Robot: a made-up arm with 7 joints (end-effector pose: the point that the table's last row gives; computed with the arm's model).
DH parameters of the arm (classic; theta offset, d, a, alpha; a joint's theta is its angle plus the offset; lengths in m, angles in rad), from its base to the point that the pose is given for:
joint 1: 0 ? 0 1.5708
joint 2: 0 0.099 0 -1.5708
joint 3: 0 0.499 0.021 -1.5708
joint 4: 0 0.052 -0.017 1.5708
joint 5: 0 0.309 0 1.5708
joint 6: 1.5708 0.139 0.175 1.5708
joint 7: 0 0.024 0 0
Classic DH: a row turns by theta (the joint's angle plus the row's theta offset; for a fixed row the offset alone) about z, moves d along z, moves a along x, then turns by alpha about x.
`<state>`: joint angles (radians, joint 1 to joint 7).
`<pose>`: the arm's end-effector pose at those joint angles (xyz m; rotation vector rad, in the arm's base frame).
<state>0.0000 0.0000 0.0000 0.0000 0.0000 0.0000 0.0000</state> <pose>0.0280 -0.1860 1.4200 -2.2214 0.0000 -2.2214</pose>
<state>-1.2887 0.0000 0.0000 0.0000 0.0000 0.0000 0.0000</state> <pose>-0.1709 -0.0787 1.4200 1.4139 -1.0623 1.4139</pose>
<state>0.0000 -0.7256 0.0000 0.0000 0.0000 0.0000 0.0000</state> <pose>0.6732 -0.1860 1.1538 -2.8652 0.0000 -1.2885</pose>
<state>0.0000 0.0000 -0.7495 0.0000 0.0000 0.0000 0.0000</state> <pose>-0.0388 -0.1818 1.4200 1.7835 -0.7015 1.7835</pose>
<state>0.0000 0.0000 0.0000 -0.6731 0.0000 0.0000 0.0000</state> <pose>-0.2753 -0.1860 1.3188 -1.3632 0.0000 -2.8304</pose>
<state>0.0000 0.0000 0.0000 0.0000 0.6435 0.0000 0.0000</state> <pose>0.1066 -0.1438 1.4200 -1.8518 -0.6173 -1.8518</pose>
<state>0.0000 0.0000 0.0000 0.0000 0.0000 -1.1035 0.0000</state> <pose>0.1710 -0.1860 1.3024 -3.0562 0.0000 -0.7274</pose>
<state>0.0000 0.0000 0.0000 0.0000 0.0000 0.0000 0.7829</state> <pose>0.0280 -0.1860 1.4200 -1.7616 0.7271 -1.7616</pose>
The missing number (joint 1, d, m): 0.437
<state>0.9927 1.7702 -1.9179 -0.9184 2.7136 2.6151 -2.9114</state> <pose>-0.2986 -0.6716 0.4284 -0.3077 -2.3916 1.1498</pose>
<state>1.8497 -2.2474 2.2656 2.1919 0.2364 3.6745 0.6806</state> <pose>-0.0900 0.2608 0.2252 -2.3076 1.0851 0.8980</pose>
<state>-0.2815 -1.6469 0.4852 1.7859 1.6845 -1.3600 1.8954</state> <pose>0.3783 0.1636 0.2476 0.3508 -0.5342 3.0751</pose>
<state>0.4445 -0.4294 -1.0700 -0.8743 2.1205 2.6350 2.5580</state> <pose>0.3280 0.0716 1.0867 0.2449 -0.4424 1.2219</pose>
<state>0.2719 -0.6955 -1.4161 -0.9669 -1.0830 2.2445 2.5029</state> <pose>0.2817 0.2809 0.7331 -0.9391 -1.9003 -1.8294</pose>
